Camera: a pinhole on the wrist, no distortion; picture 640 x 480 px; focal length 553.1 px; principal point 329.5 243.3 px. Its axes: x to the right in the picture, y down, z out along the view. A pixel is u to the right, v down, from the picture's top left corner.
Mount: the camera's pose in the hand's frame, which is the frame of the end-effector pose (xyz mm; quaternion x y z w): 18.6 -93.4 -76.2 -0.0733 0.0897 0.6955 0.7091
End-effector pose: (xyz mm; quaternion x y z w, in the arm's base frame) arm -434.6 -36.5 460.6 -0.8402 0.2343 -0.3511 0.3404
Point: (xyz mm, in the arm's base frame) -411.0 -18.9 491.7
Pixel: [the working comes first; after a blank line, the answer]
In the camera's frame: 34.3 4.1 95.2

529 267
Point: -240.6 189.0 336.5
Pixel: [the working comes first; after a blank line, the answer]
In the camera's frame: -82.0 97.8 367.3

206 391
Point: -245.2 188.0 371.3
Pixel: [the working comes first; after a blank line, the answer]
In the camera's frame: -100.4 84.2 340.6

167 380
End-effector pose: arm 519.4 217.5 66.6 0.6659 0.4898 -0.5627 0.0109
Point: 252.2 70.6 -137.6
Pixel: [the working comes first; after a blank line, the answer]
In the camera's frame: 1.4 -61.5 445.1

331 167
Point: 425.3 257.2 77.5
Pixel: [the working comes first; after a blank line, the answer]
In the camera's frame: -22.9 -6.6 117.3

221 212
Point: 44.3 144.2 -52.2
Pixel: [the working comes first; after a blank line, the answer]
In the camera's frame: -233.3 -70.4 472.8

57 161
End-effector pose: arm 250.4 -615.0 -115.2 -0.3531 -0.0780 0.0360 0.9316
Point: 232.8 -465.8 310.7
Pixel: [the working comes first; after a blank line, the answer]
In the camera's frame: -187.3 -24.8 461.0

105 214
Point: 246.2 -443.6 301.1
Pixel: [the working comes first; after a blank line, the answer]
In the camera's frame: -166.0 -39.0 471.6

135 198
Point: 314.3 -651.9 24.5
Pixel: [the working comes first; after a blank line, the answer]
In the camera's frame: -59.1 -54.2 135.6

89 22
